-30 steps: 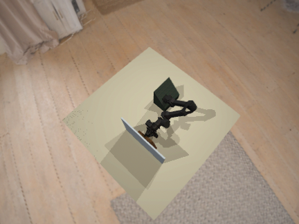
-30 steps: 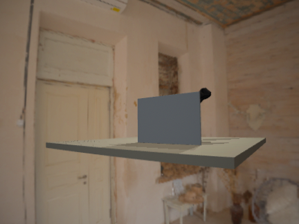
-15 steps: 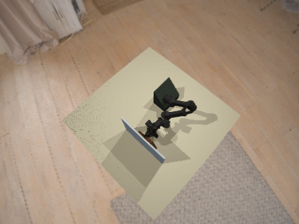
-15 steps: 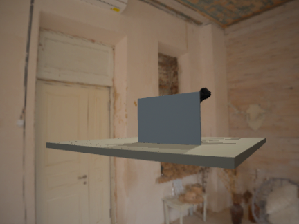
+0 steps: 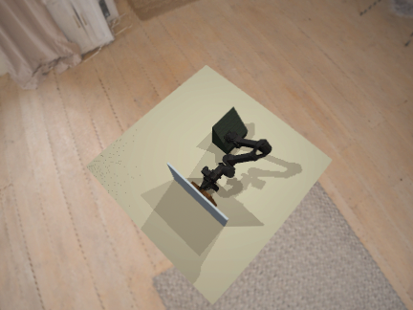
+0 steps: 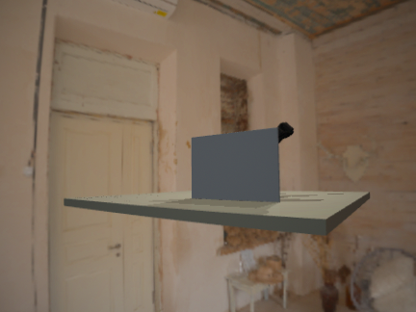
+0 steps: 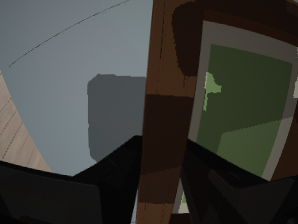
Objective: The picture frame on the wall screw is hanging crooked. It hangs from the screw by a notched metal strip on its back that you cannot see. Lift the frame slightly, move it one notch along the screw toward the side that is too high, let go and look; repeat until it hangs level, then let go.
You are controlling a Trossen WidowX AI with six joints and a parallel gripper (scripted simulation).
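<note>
Right now my gripper tip is 5 cm above the picture frame, 2 cm to the right of it and 1 cm short of it. The rest, counted from my gripper tip: grey-blue wall panel (7 cm below, 2 cm ahead).
</note>
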